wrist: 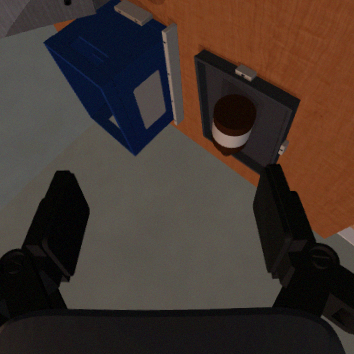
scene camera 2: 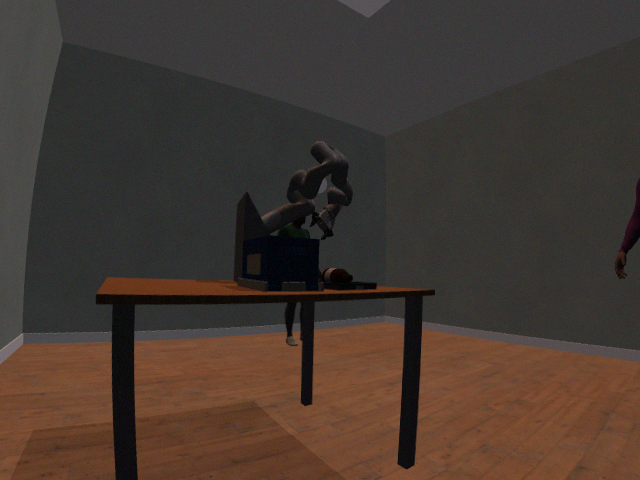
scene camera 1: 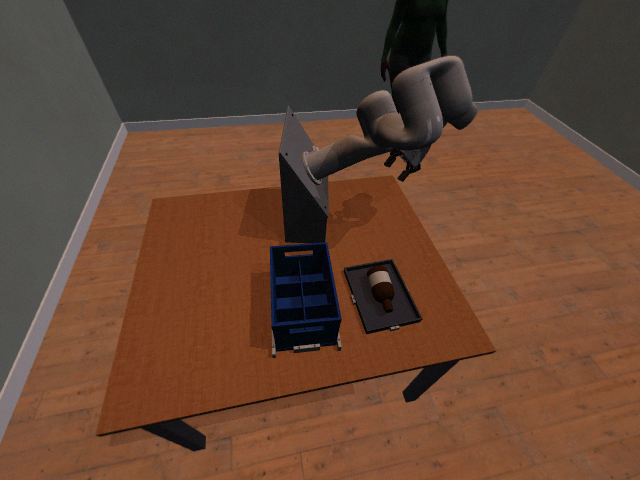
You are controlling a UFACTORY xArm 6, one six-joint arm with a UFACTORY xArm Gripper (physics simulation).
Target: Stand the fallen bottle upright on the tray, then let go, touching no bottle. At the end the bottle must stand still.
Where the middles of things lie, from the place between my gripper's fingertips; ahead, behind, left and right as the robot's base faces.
I see my gripper 350 mm short of the brown bottle [scene camera 1: 381, 286], 220 mm above it and 90 mm to the left of it.
